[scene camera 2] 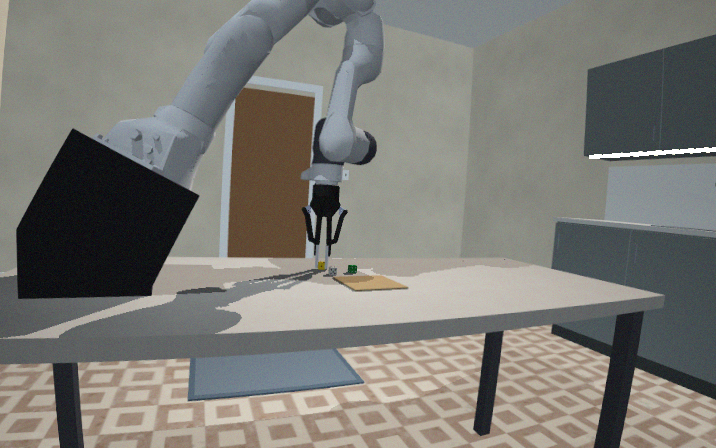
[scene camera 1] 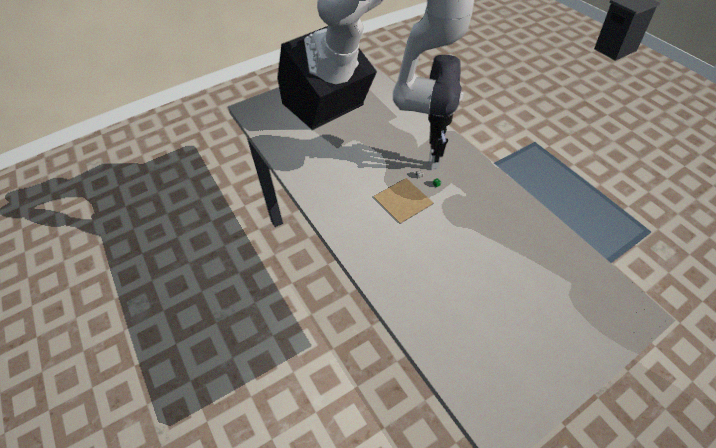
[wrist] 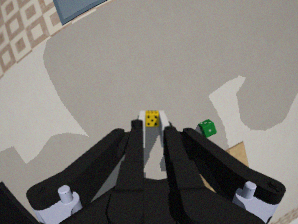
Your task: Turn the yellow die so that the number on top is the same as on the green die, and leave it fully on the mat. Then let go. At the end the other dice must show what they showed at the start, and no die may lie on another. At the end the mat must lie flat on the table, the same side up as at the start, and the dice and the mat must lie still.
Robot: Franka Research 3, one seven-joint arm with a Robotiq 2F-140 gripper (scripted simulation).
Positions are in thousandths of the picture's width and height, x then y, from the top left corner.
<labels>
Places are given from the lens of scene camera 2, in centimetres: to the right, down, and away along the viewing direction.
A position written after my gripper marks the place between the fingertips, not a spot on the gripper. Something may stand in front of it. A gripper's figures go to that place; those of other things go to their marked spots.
my gripper (scene camera 2: 449, 597): -10, 12, 110
tan mat (scene camera 2: 523, 631): 4, 14, 95
</labels>
